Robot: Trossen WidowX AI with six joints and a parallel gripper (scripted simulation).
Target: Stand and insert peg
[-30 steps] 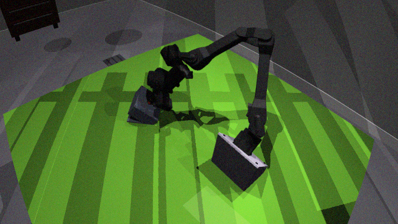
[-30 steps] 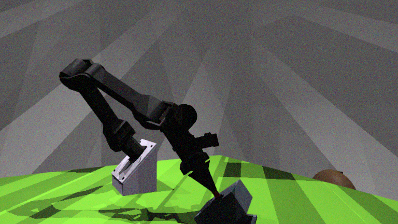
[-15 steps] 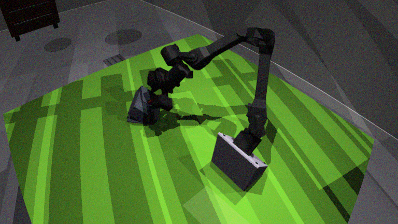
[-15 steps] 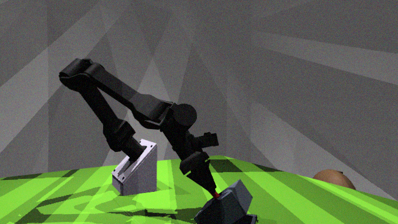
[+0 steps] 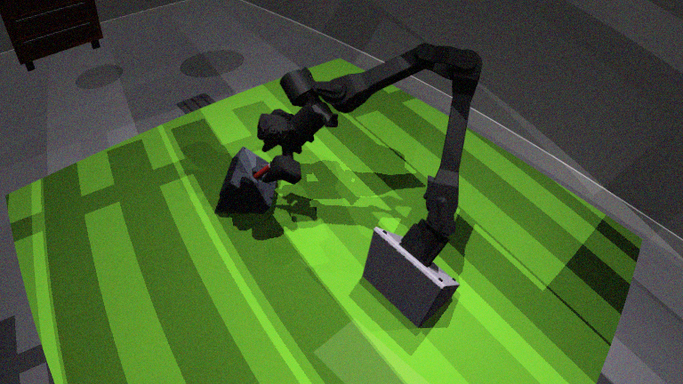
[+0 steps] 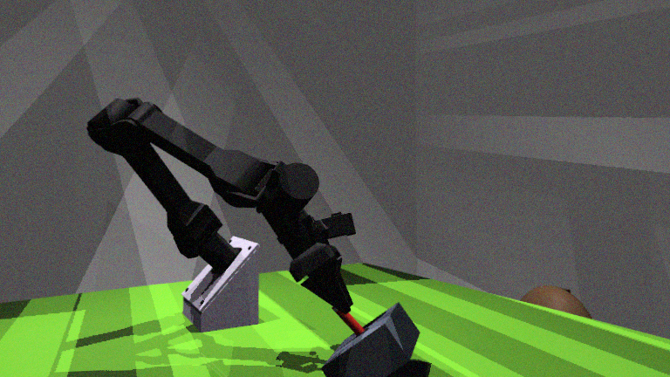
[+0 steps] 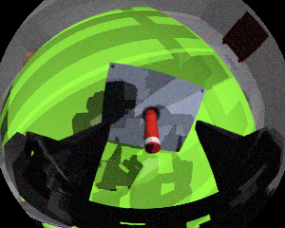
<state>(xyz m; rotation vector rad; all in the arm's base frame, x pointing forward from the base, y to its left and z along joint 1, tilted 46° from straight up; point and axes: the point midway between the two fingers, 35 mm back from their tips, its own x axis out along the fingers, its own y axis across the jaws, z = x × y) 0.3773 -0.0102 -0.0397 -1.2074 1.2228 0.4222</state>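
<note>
The red peg is 10 mm below my gripper tip. Round my gripper tip: sloped panel 50 mm below, 30 mm ahead, 20 mm to the left.
</note>
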